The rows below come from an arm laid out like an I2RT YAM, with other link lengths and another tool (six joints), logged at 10 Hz.
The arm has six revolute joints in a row. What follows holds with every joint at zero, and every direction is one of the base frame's. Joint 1 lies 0.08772 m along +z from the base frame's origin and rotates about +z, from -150 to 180 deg. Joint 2 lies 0.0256 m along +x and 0.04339 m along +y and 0.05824 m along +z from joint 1 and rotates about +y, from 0 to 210 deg. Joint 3 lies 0.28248 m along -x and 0.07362 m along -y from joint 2 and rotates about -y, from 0 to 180 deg. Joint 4 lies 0.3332 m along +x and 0.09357 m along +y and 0.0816 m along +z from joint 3 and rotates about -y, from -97 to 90 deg. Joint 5 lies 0.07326 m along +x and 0.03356 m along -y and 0.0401 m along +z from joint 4 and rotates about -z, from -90 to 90 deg. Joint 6 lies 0.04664 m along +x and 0.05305 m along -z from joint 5 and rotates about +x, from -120 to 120 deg. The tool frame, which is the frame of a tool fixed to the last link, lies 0.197 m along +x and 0.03 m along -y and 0.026 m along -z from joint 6; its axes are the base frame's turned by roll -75.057, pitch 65.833 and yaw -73.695 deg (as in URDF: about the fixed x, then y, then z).
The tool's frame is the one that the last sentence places.
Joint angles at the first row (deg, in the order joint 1, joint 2, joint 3, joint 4, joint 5, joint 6):
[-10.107, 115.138, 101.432, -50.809, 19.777, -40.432]
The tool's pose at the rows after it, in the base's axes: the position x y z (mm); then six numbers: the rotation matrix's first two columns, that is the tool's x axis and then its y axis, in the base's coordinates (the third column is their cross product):
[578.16, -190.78, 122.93, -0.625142, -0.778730, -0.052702, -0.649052, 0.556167, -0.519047]
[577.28, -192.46, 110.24, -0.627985, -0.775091, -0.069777, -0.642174, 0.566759, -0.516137]
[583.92, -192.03, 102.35, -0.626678, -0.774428, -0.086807, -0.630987, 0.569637, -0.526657]
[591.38, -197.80, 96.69, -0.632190, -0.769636, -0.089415, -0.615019, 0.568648, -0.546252]
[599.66, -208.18, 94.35, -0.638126, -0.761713, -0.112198, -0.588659, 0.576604, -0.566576]
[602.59, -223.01, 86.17, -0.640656, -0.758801, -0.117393, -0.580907, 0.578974, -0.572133]
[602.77, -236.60, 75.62, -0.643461, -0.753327, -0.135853, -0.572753, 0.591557, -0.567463]
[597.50, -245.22, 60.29, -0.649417, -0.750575, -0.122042, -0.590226, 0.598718, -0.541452]
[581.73, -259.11, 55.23, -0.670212, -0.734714, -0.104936, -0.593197, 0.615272, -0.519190]
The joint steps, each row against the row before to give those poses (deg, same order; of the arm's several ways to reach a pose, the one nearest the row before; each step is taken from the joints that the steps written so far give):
[-0.351, -0.615, -2.550, 2.726, -1.932, 0.528]
[-0.525, -0.265, -2.282, 2.287, -0.964, 0.178]
[-0.004, 0.437, -0.971, 2.459, -0.444, 0.262]
[-0.173, 0.967, -0.267, 2.462, 0.613, 0.089]
[-0.966, 0.615, -0.175, 2.725, -0.525, 0.001]
[-1.493, 0.965, -0.261, 2.023, -0.700, -1.050]
[-1.758, 0.704, -0.618, 1.759, -1.671, -0.706]
[-1.056, 1.668, 0.607, -0.778, -0.532, -0.793]
[-1.579, -0.167, -0.426, -1.503, 0.090, -0.353]

